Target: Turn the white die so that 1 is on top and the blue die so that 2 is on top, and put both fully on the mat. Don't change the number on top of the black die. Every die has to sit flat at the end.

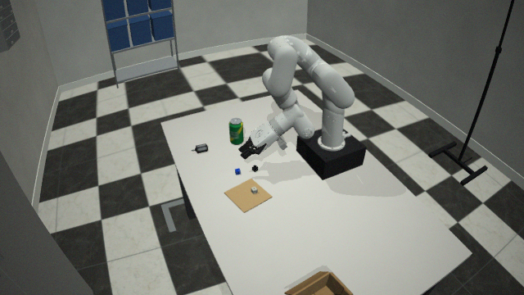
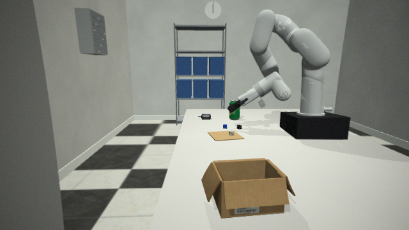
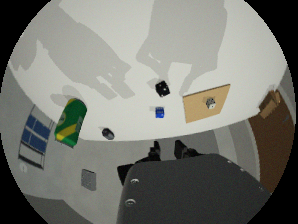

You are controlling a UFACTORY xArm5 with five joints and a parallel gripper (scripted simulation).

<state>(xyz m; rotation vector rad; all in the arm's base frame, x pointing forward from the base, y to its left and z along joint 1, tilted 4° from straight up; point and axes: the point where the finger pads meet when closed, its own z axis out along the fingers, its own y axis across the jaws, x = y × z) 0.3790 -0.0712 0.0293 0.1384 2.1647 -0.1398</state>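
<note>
Right now my hand is 100 mm above the blue die, 40 mm short of it and 10 mm to the left of it. Also, from my hand: tan mat: 140 mm to the left, 110 mm below, 40 mm ahead; black die: 100 mm below, 40 mm behind; white die: 130 mm to the left, 100 mm below, 10 mm ahead.
</note>
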